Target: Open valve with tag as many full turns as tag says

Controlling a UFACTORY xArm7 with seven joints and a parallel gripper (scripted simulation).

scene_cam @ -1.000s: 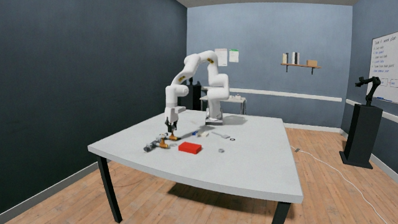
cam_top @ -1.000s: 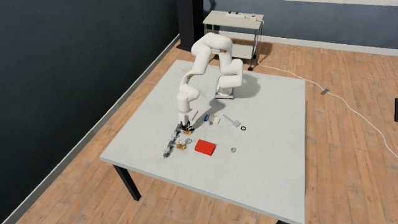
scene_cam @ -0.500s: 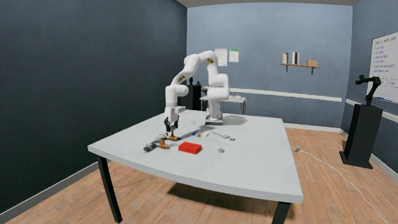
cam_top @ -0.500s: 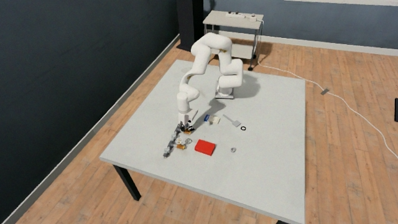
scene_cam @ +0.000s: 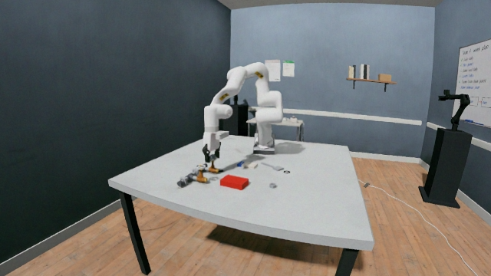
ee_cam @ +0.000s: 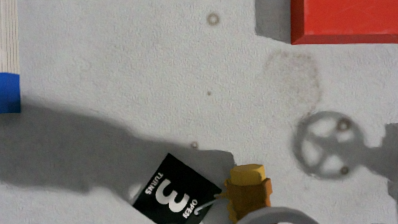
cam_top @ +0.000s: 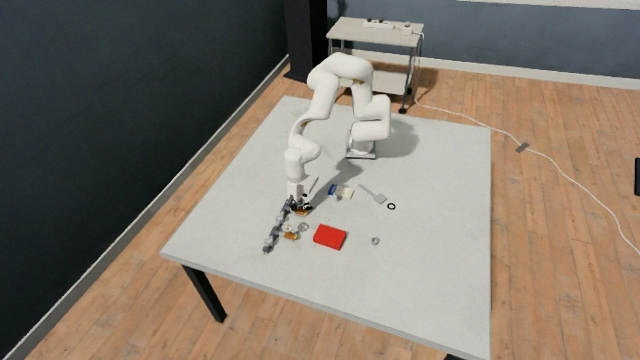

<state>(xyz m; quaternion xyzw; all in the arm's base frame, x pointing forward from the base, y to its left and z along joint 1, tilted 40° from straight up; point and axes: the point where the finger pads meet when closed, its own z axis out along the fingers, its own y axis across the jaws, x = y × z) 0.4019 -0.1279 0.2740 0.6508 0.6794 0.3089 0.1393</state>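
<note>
The black tag is 90 mm below my hand, 40 mm behind it and 10 mm to the right of it. From my hand the other things lie so: red block: 180 mm to the left, 70 mm below, 40 mm ahead; then grey nut: 350 mm to the left, 80 mm below, 40 mm behind; then blue box: 210 mm behind, 90 mm to the left, 80 mm below.
</note>
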